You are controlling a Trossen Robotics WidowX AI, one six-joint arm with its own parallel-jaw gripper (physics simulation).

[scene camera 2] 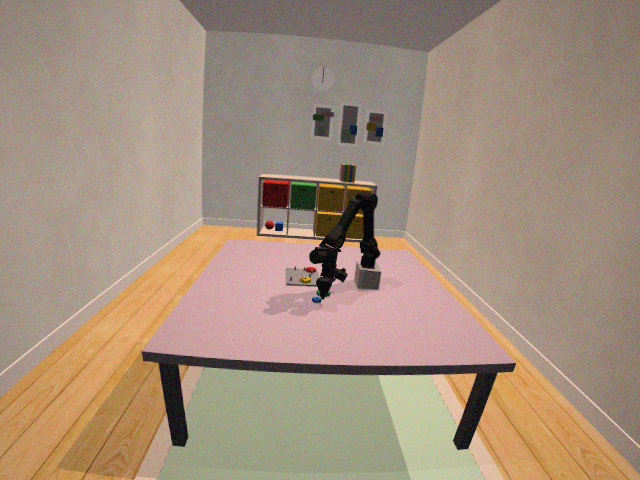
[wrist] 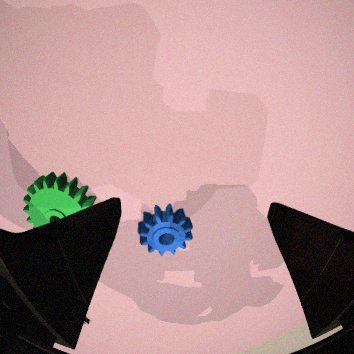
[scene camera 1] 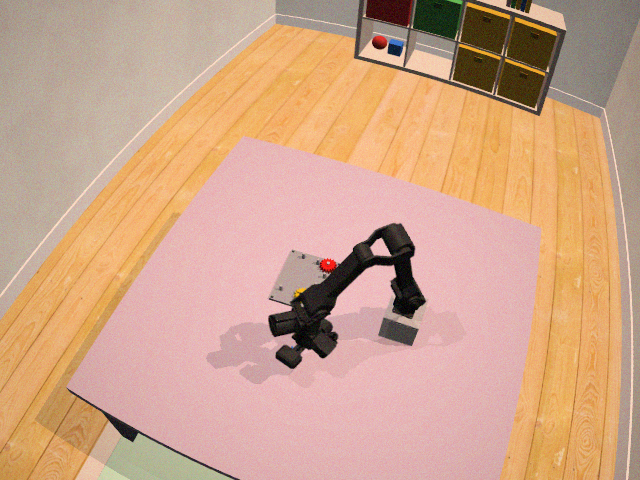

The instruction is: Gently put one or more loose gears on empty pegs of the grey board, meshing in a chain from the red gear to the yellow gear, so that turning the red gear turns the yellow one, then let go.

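Places are measured from the arm's base along level axes (x ahead, y left, z up), in centimetres.
Where they show: gripper, fingertip midpoint: [scene camera 2: 324, 296] [wrist: 198, 208] [scene camera 1: 300, 357]; arm's base, link origin: [scene camera 2: 367, 265] [scene camera 1: 405, 306].
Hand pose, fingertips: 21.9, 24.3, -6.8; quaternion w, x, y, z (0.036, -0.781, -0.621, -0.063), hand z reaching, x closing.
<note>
Things, the pixels of their top centre, and the offset from my fingertips, as dx, dy, dz. Level surfaces: height alone.
- small blue gear, top centre: [wrist: 166, 238] [scene camera 2: 316, 297] +3.3, -2.3, -2.1
- larger green gear, top centre: [wrist: 55, 221] +0.1, -9.8, -2.1
- grey board, top centre: [scene camera 1: 306, 276] [scene camera 2: 303, 272] +10.6, -28.0, -0.7
- red gear, top centre: [scene camera 1: 328, 263] [scene camera 2: 311, 268] +6.5, -35.9, -1.3
- yellow gear, top centre: [scene camera 1: 303, 293] [scene camera 2: 305, 278] +8.9, -21.7, -1.2
- pink table, surface height: dz -3.8
My gripper [wrist: 198, 208] is open, with its fingers wide apart above the table. The small blue gear [wrist: 166, 231] [scene camera 2: 316, 299] lies flat on the table and shows between the fingertips in the wrist view, nearer the left finger. The larger green gear [wrist: 57, 202] [scene camera 2: 323, 293] lies beside it, partly hidden by the left finger. The grey board [scene camera 1: 289, 276] [scene camera 2: 296, 282] carries the red gear [scene camera 1: 327, 265] [scene camera 2: 310, 269] and the yellow gear [scene camera 1: 300, 293] [scene camera 2: 305, 279]. Several bare pegs stand on it. The arm hides part of the board in scene camera 1.
The arm's grey base block [scene camera 1: 398, 330] [scene camera 2: 367, 276] stands on the pink table [scene camera 1: 439, 413] [scene camera 2: 330, 335], to the right of the board. The forearm passes over the board's near right corner in scene camera 1. A shelf unit [scene camera 1: 552, 72] stands on the floor beyond the table.
</note>
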